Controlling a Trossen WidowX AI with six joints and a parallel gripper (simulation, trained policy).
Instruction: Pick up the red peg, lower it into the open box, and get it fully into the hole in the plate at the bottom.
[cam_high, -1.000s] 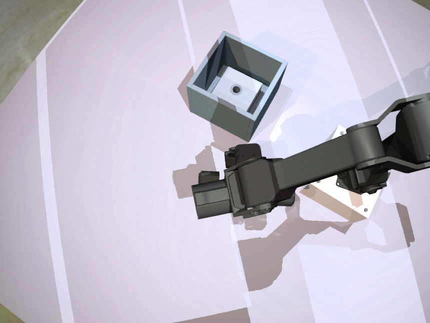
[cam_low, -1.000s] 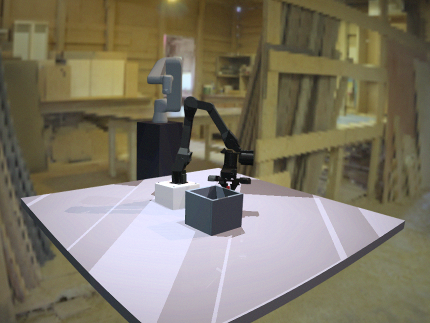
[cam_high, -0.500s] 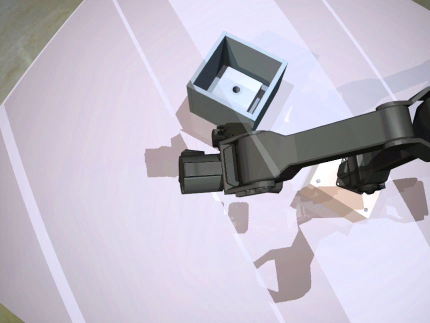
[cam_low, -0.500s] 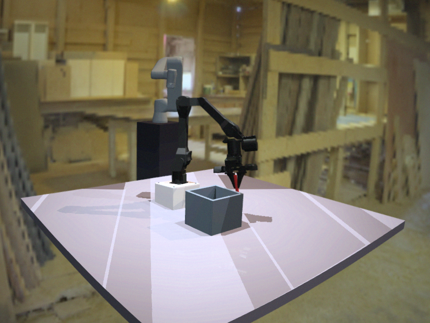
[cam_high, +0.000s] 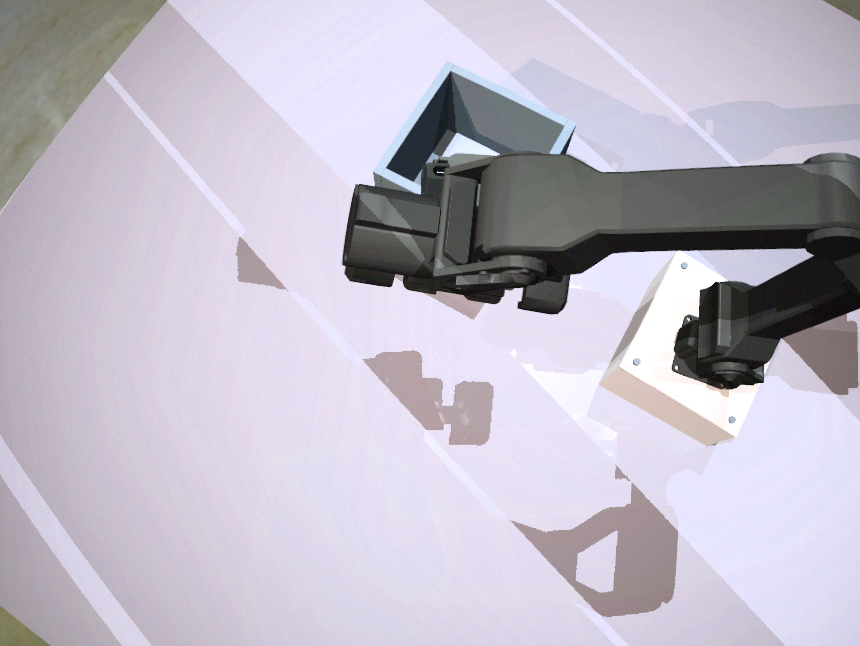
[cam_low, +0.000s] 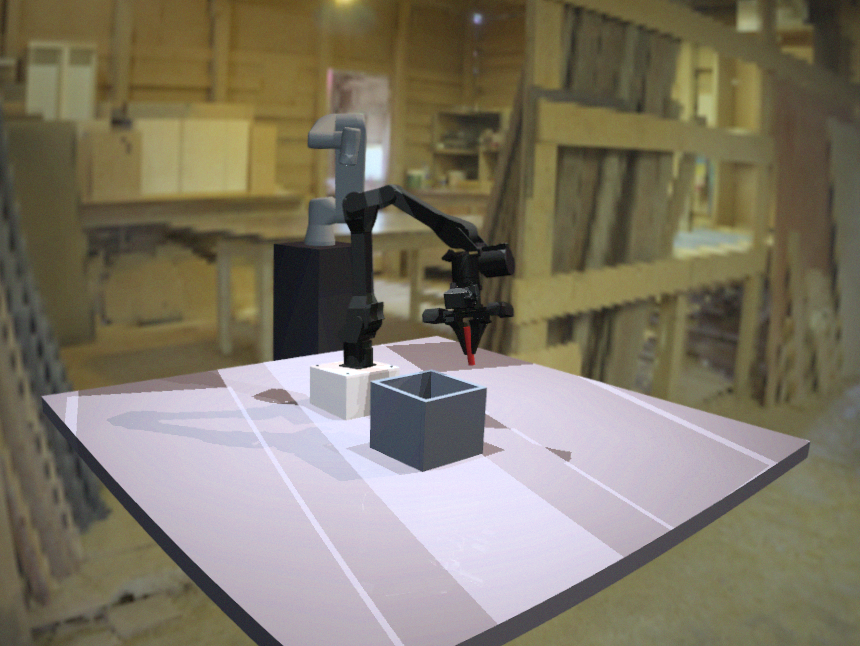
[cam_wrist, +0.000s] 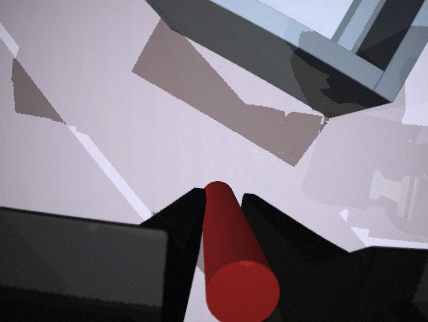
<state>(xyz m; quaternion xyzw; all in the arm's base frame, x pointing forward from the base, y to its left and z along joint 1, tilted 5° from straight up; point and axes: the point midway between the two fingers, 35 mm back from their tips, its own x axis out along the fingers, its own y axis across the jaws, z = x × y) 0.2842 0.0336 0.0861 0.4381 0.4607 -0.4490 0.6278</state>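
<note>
Right now the pale plate is 1 cm ahead of my gripper tip, 15 cm to the right of it and 12 cm below it. The rest, counted from my gripper tip: red peg 2 cm above.
</note>
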